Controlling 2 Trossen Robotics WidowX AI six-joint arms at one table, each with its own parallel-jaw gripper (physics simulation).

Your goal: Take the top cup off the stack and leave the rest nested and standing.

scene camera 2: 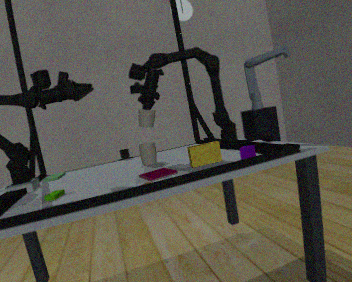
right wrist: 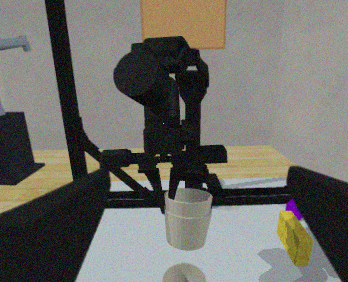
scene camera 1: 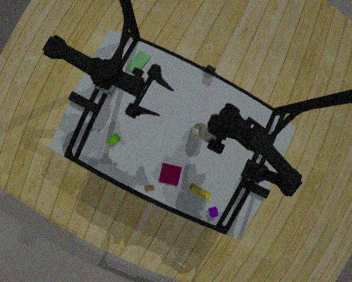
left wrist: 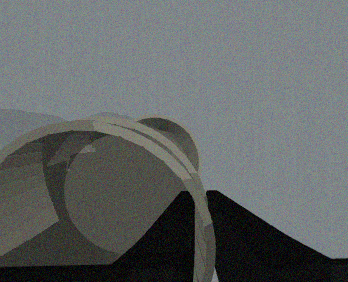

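Pixels of known places: left gripper, fingertip midpoint: (right wrist: 166,213) (left wrist: 198,202); right gripper, fingertip midpoint: (scene camera 2: 92,86) (right wrist: 198,175) (scene camera 1: 166,102); left arm's base, origin of the base link: (scene camera 2: 230,142) (scene camera 1: 253,171); right arm's base, origin of the base link: (scene camera 2: 22,182) (scene camera 1: 106,82).
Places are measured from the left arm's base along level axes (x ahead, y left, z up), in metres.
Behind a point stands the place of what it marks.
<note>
My left gripper (scene camera 2: 147,106) (left wrist: 198,202) @(z 0.184, x 0.351, y -0.095 m) (right wrist: 166,213) @(z 0.184, x 0.351, y -0.095 m) is shut on the rim wall of a beige cup (scene camera 2: 146,118) @(z 0.174, x 0.359, y -0.028 m) (left wrist: 120,190) (right wrist: 186,234) @(z 0.171, x 0.385, y -0.068 m), held upright in the air. A second rim line shows just below its top rim in both wrist views, so two nested cups appear to hang together. Below, apart from them, the beige stack (scene camera 2: 148,154) (left wrist: 172,131) @(z 0.029, x 0.396, y -0.086 m) (right wrist: 184,273) @(z 0.045, x 0.338, y -0.066 m) stands upright on the table; how many cups it has cannot be told. My right gripper (scene camera 1: 166,103) @(z 0.342, x 0.545, y -0.080 m) (scene camera 2: 92,88) @(z 0.342, x 0.545, y -0.080 m) is open and empty, above the table at the left of both scene views.
A crimson square (scene camera 1: 170,174) @(z -0.013, x 0.404, y 0.188 m) (scene camera 2: 158,174) @(z -0.013, x 0.410, y 0.217 m), a yellow block (scene camera 1: 200,191) @(z 0.049, x 0.241, y 0.198 m) (scene camera 2: 204,154) @(z 0.015, x 0.238, y 0.220 m) (right wrist: 294,238) @(z 0.037, x 0.263, y 0.187 m) and a purple cube (scene camera 1: 213,212) @(z 0.018, x 0.116, y 0.284 m) (scene camera 2: 247,152) @(z 0.003, x 0.121, y 0.304 m) lie near the stack. A green block (scene camera 1: 114,139) @(z -0.006, x 0.735, y 0.141 m) (scene camera 2: 54,195) @(z -0.008, x 0.736, y 0.174 m), a pale green piece (scene camera 1: 139,61) @(z -0.011, x 0.792, y -0.280 m) and a small brown block (scene camera 1: 149,188) @(z -0.014, x 0.472, y 0.300 m) lie farther off.
</note>
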